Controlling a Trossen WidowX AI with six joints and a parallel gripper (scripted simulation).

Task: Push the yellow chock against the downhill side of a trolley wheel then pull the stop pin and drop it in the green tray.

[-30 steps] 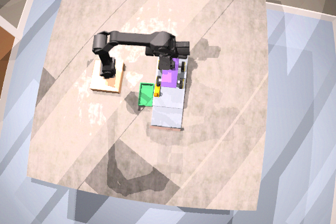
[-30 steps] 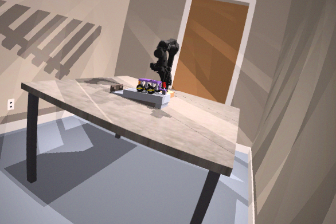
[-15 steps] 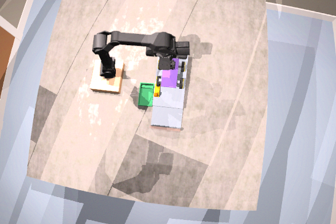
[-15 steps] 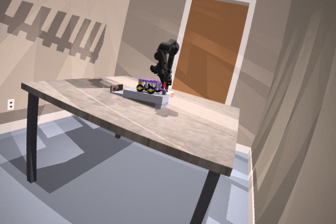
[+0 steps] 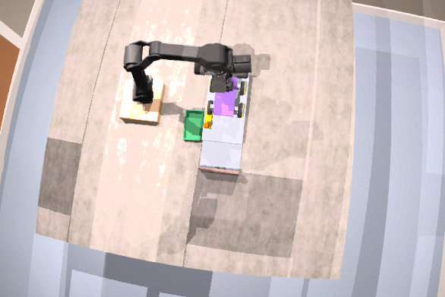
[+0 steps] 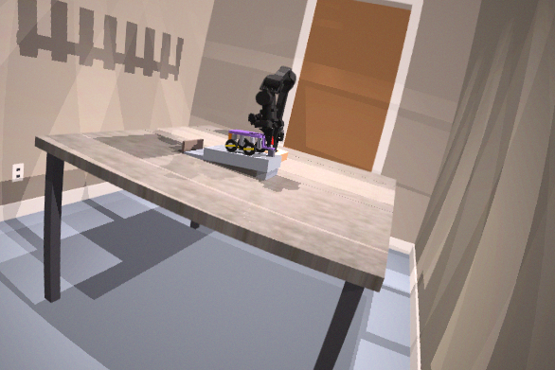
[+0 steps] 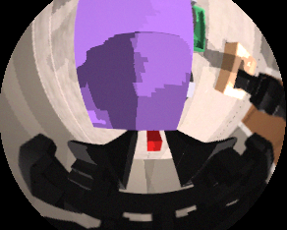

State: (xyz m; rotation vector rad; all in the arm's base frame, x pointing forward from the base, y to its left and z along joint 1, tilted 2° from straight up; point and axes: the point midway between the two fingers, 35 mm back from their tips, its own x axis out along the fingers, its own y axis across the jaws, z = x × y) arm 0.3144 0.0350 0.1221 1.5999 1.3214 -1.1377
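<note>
My gripper tip is 170 mm to the left of the yellow chock, 70 mm past it and 50 mm above it. Round my gripper tip: grey ramp 110 mm to the right, 80 mm below; red-headed stop pin right at my gripper tip; purple trolley 100 mm to the right, 20 mm below.
</note>
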